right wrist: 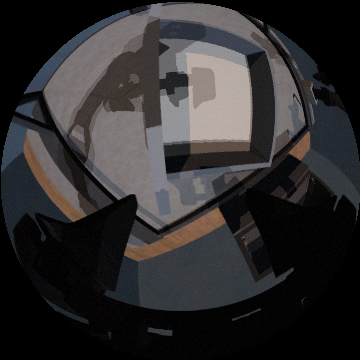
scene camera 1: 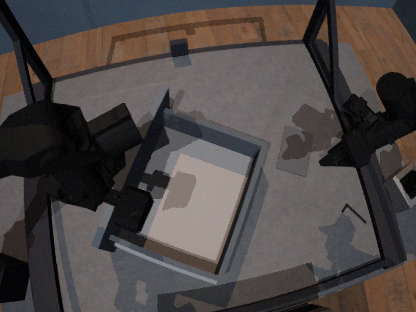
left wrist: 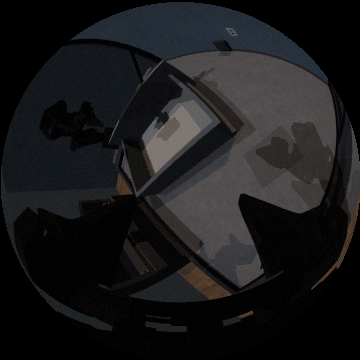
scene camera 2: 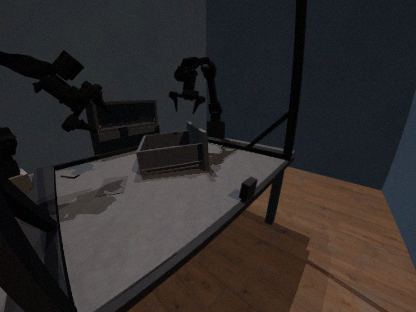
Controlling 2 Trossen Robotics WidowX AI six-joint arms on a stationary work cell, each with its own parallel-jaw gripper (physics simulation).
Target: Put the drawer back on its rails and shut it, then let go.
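Frame: origin at the left arm's base, x ahead, y left, z up, level; metres.
Seen in the pictures: left gripper, fingertip midpoint: [scene camera 1: 324, 158] [left wrist: 188, 200] [scene camera 2: 103, 121]; right gripper, fingertip midpoint: [right wrist: 192, 197] [scene camera 1: 111, 214] [left wrist: 100, 132] [scene camera 2: 184, 112]; left arm's base, origin of the base link: [scene camera 1: 411, 184] [scene camera 2: 6, 176]; right arm's base, origin of the base link: [left wrist: 103, 136] [scene camera 2: 215, 121].
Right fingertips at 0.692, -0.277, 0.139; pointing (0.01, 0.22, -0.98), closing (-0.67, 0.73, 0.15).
Offsets run from my right fingertips to a thing's top centre, as dx, dy, dz. "*": to the spot under its first point. Level surfaces: height alone.
The grey drawer [scene camera 1: 200, 210] [scene camera 2: 170, 155] [left wrist: 175, 135] [right wrist: 220, 105] sits upright and turned at an angle on the table {dz -0.210} [scene camera 1: 240, 85] [scene camera 2: 175, 230]. Its tall front panel {* -0.204, -0.195, -0.110} [scene camera 2: 199, 145] stands toward the right in scene camera 2. The dark cabinet {* -0.084, +0.329, +0.069} [scene camera 2: 130, 102] stands beyond the table edge with an open bay. My right gripper [scene camera 2: 185, 112] [right wrist: 192, 197] is open and empty, above the drawer's front panel side; its arm covers part of that panel in scene camera 1. My left gripper [scene camera 1: 334, 140] [scene camera 2: 100, 120] [left wrist: 188, 200] is open and empty, raised apart from the drawer.
A small black block {-0.335, -0.418, -0.153} [scene camera 1: 179, 47] [scene camera 2: 248, 189] stands at the table edge. A flat grey rectangle {* -0.435, +0.051, -0.208} [scene camera 1: 295, 167] [scene camera 2: 112, 187] lies beside the drawer. A thin bent black piece {-0.511, +0.252, -0.205} [scene camera 1: 354, 212] [scene camera 2: 70, 176] lies near another edge. Dark frame posts [scene camera 2: 296, 75] rise at the table's corners.
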